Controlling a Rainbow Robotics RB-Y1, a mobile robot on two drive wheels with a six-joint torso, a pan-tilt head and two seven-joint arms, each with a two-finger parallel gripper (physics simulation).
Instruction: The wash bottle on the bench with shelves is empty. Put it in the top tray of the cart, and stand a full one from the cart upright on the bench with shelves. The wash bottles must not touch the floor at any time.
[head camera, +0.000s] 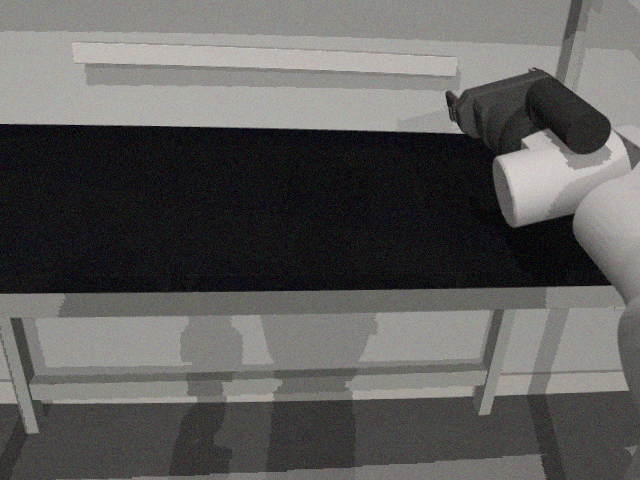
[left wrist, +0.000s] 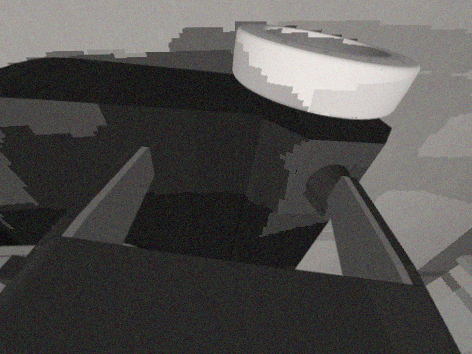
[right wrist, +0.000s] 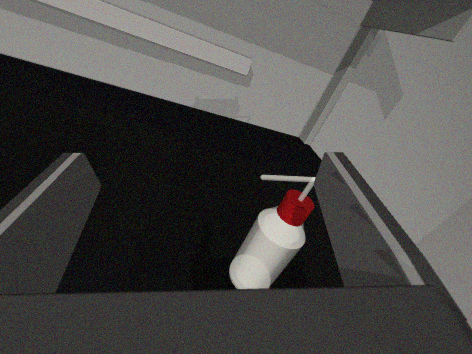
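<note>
A white wash bottle with a red cap and a bent white spout is on the black bench top, seen from above in the right wrist view, its base partly cut off by the gripper body. It lies right of centre between the finger outlines, near the right-hand finger, beyond the gripper. My right gripper is open and empty, above the right part of the bench. In the head view the bottle does not show. My left gripper is open and empty. The cart and full bottles do not show.
A pale horizontal bar runs along the wall behind the bench. A grey post rises near the bench's right end. Bench legs stand below. In the left wrist view, dark bodywork and a white round part are close by.
</note>
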